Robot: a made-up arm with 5 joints.
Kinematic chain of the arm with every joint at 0, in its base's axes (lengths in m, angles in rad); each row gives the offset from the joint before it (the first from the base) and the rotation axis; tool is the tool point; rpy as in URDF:
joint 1: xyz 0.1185 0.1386 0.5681 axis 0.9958 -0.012 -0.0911
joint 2: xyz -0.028 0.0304 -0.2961 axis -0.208 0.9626 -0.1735
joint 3: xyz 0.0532 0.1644 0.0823 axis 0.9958 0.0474 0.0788
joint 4: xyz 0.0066 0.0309 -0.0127 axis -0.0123 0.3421 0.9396
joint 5: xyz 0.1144 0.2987 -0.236 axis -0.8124 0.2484 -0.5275
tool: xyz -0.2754 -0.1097 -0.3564 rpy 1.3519 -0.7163 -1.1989
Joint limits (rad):
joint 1: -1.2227..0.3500
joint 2: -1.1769..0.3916
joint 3: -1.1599..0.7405
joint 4: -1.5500..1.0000
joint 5: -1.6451..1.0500
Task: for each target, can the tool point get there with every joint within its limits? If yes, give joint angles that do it. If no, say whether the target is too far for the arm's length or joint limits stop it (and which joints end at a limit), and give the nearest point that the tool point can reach.
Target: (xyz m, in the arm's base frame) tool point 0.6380 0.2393 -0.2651
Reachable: yes | joints 0.1260 0.1913 -0.4852 -1.2118 -1.0671
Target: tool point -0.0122 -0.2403 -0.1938
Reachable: yes | joints -0.3116 -0.3087 -0.8811 0.5875 -0.5131
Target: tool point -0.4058 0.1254 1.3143
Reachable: no: joint limits stop it (at a limit: joint 1, joint 2, joint 3, joint 4) | nearest point -0.2237 -0.1383 0.7460 | short by 0.652 m
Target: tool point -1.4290 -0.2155 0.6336
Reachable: no: too far | nearest point -0.5443 -0.3648 0.4941 | short by 0.908 m
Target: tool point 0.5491 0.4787 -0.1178
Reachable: yes | joints -0.8661 -0.9336 0.1680 -0.8070 -0.8855
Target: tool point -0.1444 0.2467 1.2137
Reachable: no: joint limits stop it (at a limit: joint 1, joint 2, joint 3, joint 4) | nearest point -0.1994 -0.0609 0.7094 | short by 0.593 m
